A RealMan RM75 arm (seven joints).
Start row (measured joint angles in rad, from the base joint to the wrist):
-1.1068, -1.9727, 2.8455, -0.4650, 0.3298, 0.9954, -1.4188
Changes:
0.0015, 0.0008, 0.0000, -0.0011, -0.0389, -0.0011, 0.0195
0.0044, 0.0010, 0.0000, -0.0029, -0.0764, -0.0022, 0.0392
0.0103, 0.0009, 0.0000, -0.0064, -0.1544, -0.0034, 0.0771
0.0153, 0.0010, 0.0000, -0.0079, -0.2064, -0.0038, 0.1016
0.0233, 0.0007, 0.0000, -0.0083, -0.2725, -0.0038, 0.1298
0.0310, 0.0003, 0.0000, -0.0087, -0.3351, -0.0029, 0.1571
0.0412, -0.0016, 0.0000, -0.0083, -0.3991, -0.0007, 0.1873
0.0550, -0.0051, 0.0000, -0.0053, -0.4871, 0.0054, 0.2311
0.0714, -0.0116, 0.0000, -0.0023, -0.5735, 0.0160, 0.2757
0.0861, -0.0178, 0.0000, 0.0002, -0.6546, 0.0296, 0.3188
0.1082, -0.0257, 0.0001, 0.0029, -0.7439, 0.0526, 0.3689
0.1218, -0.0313, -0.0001, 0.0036, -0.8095, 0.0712, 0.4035
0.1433, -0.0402, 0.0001, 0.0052, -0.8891, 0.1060, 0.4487
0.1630, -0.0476, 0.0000, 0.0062, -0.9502, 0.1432, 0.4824
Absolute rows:
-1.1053, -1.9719, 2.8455, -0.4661, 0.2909, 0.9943, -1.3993
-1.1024, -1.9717, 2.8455, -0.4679, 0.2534, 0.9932, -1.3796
-1.0965, -1.9718, 2.8455, -0.4714, 0.1754, 0.9920, -1.3417
-1.0915, -1.9717, 2.8455, -0.4729, 0.1234, 0.9916, -1.3172
-1.0835, -1.9720, 2.8455, -0.4733, 0.0573, 0.9916, -1.2890
-1.0758, -1.9724, 2.8455, -0.4737, -0.0053, 0.9925, -1.2617
-1.0656, -1.9743, 2.8455, -0.4733, -0.0693, 0.9947, -1.2315
-1.0518, -1.9778, 2.8455, -0.4703, -0.1573, 1.0008, -1.1877
-1.0354, -1.9843, 2.8455, -0.4673, -0.2437, 1.0114, -1.1431
-1.0207, -1.9905, 2.8455, -0.4648, -0.3248, 1.0250, -1.1000
-0.9986, -1.9984, 2.8456, -0.4621, -0.4141, 1.0480, -1.0499
-0.9850, -2.0040, 2.8454, -0.4614, -0.4797, 1.0666, -1.0153
-0.9635, -2.0129, 2.8456, -0.4598, -0.5593, 1.1014, -0.9701
-0.9438, -2.0203, 2.8455, -0.4588, -0.6204, 1.1386, -0.9364

